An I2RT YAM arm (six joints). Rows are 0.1 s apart.
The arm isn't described. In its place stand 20 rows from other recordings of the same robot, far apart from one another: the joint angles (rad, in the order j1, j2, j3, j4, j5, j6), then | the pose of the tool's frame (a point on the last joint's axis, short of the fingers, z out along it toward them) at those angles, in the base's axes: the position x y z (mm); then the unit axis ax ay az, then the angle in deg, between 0 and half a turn.
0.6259 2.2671 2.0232 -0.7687 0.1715 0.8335 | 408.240 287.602 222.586 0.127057 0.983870 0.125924 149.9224
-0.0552 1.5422 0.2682 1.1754 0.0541 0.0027 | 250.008 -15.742 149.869 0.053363 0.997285 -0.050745 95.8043
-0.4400 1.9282 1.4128 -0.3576 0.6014 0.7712 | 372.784 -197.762 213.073 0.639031 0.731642 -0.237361 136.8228
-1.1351 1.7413 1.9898 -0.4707 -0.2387 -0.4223 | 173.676 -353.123 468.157 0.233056 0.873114 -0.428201 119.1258
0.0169 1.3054 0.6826 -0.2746 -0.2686 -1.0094 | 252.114 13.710 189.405 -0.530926 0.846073 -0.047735 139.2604
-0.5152 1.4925 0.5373 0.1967 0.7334 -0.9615 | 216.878 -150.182 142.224 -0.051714 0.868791 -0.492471 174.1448
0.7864 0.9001 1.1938 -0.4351 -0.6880 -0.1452 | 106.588 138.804 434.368 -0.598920 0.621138 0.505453 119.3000
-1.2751 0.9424 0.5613 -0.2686 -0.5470 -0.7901 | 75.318 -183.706 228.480 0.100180 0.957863 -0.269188 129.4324
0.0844 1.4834 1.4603 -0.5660 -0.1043 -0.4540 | 332.739 31.870 370.031 -0.292419 0.955143 -0.046832 123.7801
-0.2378 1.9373 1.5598 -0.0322 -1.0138 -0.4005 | 444.073 -76.543 288.464 -0.399641 0.869880 0.289131 108.7238
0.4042 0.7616 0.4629 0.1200 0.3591 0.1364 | 176.264 61.790 261.850 0.016591 0.998729 0.047597 99.7332
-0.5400 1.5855 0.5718 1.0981 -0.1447 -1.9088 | 271.260 -156.616 210.450 -0.489747 0.512086 -0.705631 145.6444
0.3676 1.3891 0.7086 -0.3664 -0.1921 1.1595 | 235.498 97.975 171.309 0.350522 0.903394 0.247010 165.9670
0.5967 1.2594 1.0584 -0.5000 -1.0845 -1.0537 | 197.736 172.371 316.223 -0.807712 0.413022 0.420731 125.5462
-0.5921 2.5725 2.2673 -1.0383 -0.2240 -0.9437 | 434.728 -282.868 133.457 -0.187520 0.982260 0.001623 161.7948
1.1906 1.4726 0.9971 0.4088 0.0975 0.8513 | 132.581 322.413 310.123 -0.097972 0.785765 0.610717 134.4771
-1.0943 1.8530 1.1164 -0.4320 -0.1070 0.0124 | 167.642 -316.494 146.253 0.515324 0.854965 -0.058963 157.1643
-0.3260 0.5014 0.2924 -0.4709 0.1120 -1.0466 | 117.774 -44.015 179.489 -0.309414 0.893006 -0.326808 144.9906
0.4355 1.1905 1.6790 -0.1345 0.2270 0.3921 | 195.715 82.229 564.276 0.126912 0.897242 0.422906 78.8417
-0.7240 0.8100 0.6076 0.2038 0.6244 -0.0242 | 130.738 -143.375 314.382 0.519470 0.665873 -0.535504 113.6075
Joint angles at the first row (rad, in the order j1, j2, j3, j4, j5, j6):
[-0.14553 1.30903 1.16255 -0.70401 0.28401 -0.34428]
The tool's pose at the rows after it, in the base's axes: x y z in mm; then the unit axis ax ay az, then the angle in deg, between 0 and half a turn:
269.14 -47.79 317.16 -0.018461 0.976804 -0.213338 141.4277
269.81 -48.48 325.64 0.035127 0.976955 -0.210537 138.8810
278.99 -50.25 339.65 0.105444 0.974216 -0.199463 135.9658
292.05 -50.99 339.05 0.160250 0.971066 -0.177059 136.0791
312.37 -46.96 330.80 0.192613 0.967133 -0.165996 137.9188
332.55 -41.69 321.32 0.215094 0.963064 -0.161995 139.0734
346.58 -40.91 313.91 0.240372 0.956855 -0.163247 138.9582
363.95 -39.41 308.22 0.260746 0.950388 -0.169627 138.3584
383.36 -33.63 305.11 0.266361 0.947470 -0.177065 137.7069
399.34 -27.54 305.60 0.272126 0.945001 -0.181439 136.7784
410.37 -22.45 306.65 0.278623 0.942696 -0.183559 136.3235
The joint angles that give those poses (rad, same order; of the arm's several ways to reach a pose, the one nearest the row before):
[-0.14057 1.29568 1.16828 -0.68762 0.27333 -0.28744]
[-0.13982 1.29303 1.19042 -0.68189 0.29659 -0.19170]
[-0.13866 1.32735 1.26175 -0.68953 0.32025 -0.06237]
[-0.13448 1.38381 1.31057 -0.70669 0.32520 0.05588]
[-0.11080 1.46924 1.36432 -0.72575 0.34772 0.14631]
[-0.08601 1.55013 1.41126 -0.72727 0.37290 0.21497]
[-0.07801 1.60353 1.43682 -0.70782 0.39730 0.26837]
[-0.06734 1.66800 1.48145 -0.68722 0.42973 0.30994]
[-0.04634 1.73972 1.54861 -0.68000 0.46102 0.33094]
[-0.02729 1.79846 1.61801 -0.68263 0.48618 0.35076]
[-0.01277 1.84196 1.67601 -0.69714 0.50451 0.37214]

